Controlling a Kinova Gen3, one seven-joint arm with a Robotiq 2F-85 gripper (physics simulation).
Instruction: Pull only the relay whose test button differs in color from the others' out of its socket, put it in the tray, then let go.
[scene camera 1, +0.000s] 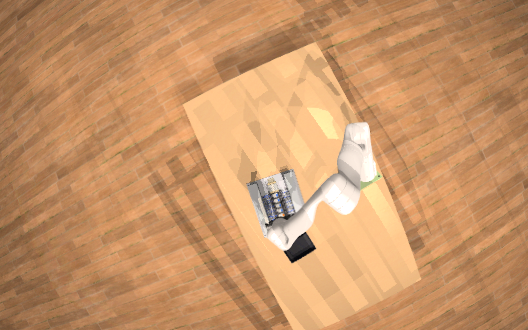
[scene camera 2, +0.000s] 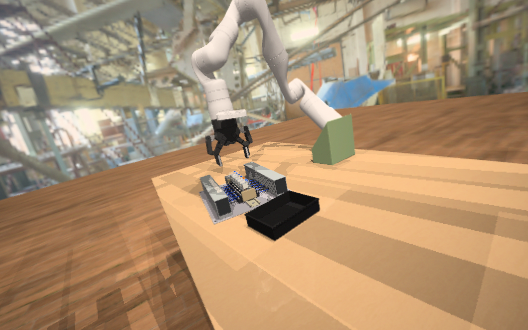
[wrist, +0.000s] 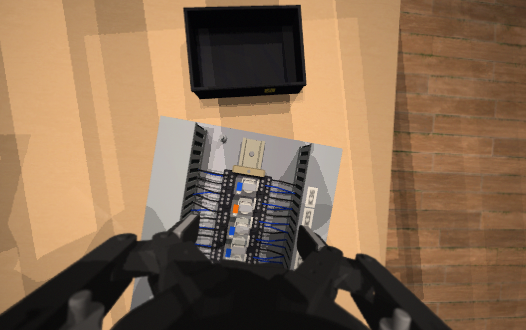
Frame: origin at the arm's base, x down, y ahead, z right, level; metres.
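Seen in the pictures: gripper, between the fingertips: (scene camera 2: 234, 161) (wrist: 249, 231); arm's base, origin of its link: (scene camera 1: 366, 174) (scene camera 2: 335, 128).
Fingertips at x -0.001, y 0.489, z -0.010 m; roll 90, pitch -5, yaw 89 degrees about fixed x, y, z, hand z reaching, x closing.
Note:
Pixels of each thing's top centre, then the offset from my fingertips to it. "*": a spot on its surface instead.
- relay with the orange test button, centre of its top: (wrist: 242, 209) dx +0.062, dy -0.010, dz +0.000 m
- relay row, a spot on its surface: (scene camera 2: 238, 183) * dx +0.081, dy -0.003, dz +0.019 m
- black tray, centre of its top: (wrist: 246, 46) (scene camera 2: 281, 206) (scene camera 1: 299, 248) dx +0.096, dy -0.014, dz -0.219 m
- grey panel, a spot on its surface: (scene camera 2: 216, 220) * dx +0.129, dy +0.125, dz -0.076 m
The relay with the orange test button (wrist: 245, 207) sits second from the tray end of the socket row in the wrist view. The neighbouring relays (wrist: 249, 186) (wrist: 242, 229) that show have blue buttons. In scene camera 2 the relay row (scene camera 2: 238, 183) is too small to tell them apart. My gripper (wrist: 249, 231) (scene camera 2: 233, 158) is open and empty, high above the panel, its fingers on either side of the row in the wrist view. The black tray (wrist: 230, 93) (scene camera 2: 298, 219) (scene camera 1: 304, 254) is empty and stands beyond the panel's rail end. The arm hides the fingers in scene camera 1.
The grey panel (wrist: 170, 150) (scene camera 2: 216, 220) carries a tall wire duct along each side of the relay row: one duct (wrist: 195, 160) (scene camera 2: 218, 197) and another duct (wrist: 302, 170) (scene camera 2: 265, 178). Black and blue wires run between ducts and sockets. A green block (scene camera 2: 341, 141) supports the arm's base.

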